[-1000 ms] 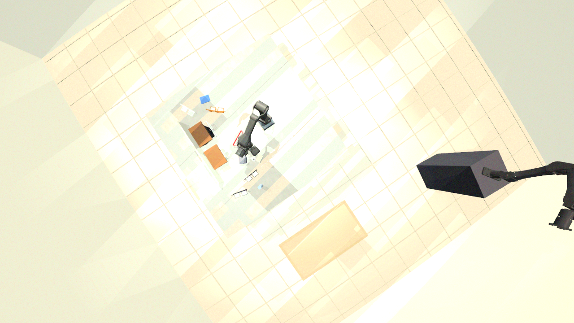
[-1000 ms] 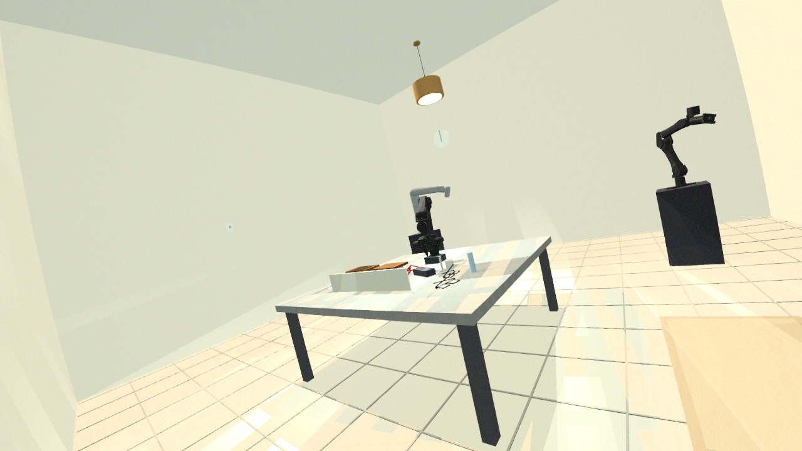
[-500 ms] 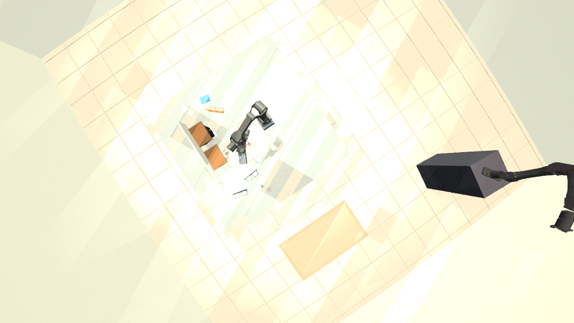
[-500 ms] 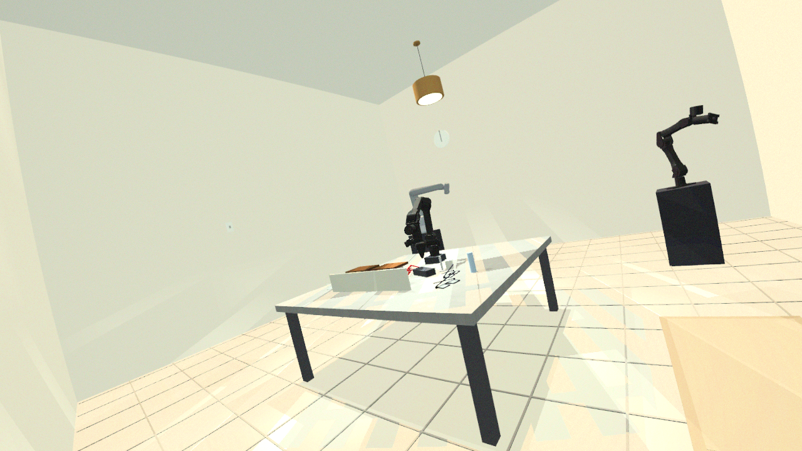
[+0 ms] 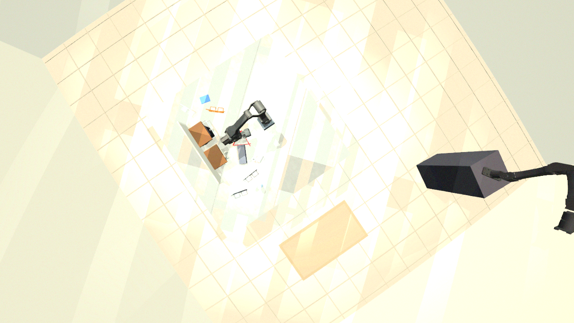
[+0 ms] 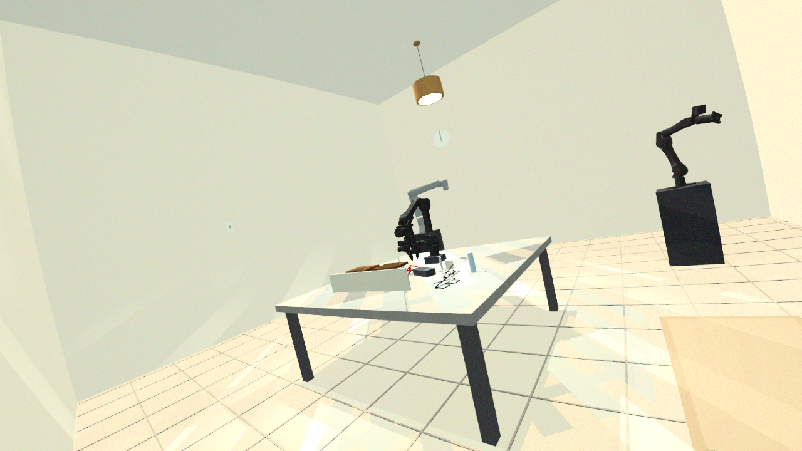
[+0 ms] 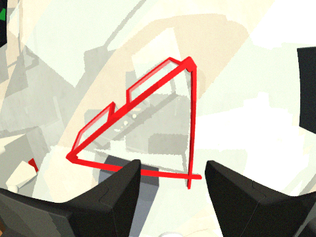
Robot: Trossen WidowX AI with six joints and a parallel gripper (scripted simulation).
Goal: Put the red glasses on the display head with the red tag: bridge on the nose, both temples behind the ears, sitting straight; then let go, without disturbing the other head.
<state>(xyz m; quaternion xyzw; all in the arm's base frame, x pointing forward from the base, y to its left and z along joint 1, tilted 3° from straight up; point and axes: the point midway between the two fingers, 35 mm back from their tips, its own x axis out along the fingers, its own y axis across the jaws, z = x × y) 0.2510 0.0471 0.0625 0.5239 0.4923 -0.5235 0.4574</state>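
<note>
Now: gripper tip 50 mm past the pale box, 210 mm to the right of it and 50 mm above it. The rest, counted from my gripper tip: long white wall: 360 mm ahead, 50 mm to the right, 20 mm below; dark box: 70 mm ahead, 110 mm to the left, 60 mm below; blue square: 150 mm ahead, 460 mm to the right, 80 mm below.
</note>
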